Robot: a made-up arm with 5 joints. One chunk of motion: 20 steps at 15 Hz.
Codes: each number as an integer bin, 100 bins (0 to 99) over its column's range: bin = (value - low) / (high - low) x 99, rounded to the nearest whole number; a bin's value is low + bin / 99 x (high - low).
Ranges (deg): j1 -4..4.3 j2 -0.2..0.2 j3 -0.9..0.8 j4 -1..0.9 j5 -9.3..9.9
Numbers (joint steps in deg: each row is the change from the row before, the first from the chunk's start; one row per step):
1: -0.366 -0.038 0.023 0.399 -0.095
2: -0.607 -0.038 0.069 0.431 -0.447
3: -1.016 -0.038 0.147 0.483 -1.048
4: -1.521 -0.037 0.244 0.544 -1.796
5: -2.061 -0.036 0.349 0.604 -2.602
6: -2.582 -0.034 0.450 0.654 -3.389
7: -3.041 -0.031 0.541 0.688 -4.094
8: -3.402 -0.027 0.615 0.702 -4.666
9: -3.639 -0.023 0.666 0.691 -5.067
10: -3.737 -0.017 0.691 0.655 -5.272
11: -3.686 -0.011 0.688 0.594 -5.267
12: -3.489 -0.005 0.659 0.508 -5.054
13: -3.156 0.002 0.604 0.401 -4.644
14: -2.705 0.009 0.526 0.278 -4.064
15: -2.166 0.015 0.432 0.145 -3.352
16: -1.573 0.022 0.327 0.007 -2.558
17: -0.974 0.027 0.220 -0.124 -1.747
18: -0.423 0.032 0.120 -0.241 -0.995
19: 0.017 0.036 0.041 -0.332 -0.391
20: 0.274 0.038 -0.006 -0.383 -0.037
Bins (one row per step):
1: 43 40 54 73 47
2: 40 40 56 75 46
3: 36 40 61 77 43
4: 30 40 67 80 39
5: 23 41 73 84 35
6: 17 41 79 86 30
7: 11 42 84 88 27
8: 7 43 88 89 24
9: 4 44 91 88 22
10: 3 45 93 86 21
11: 4 47 92 83 21
12: 6 48 91 79 22
13: 10 50 88 73 24
14: 15 52 83 67 27
15: 22 53 78 60 31
16: 29 55 71 52 35
17: 36 56 65 46 39
18: 43 57 59 40 43
19: 48 58 55 35 46
20: 51 59 52 32 48

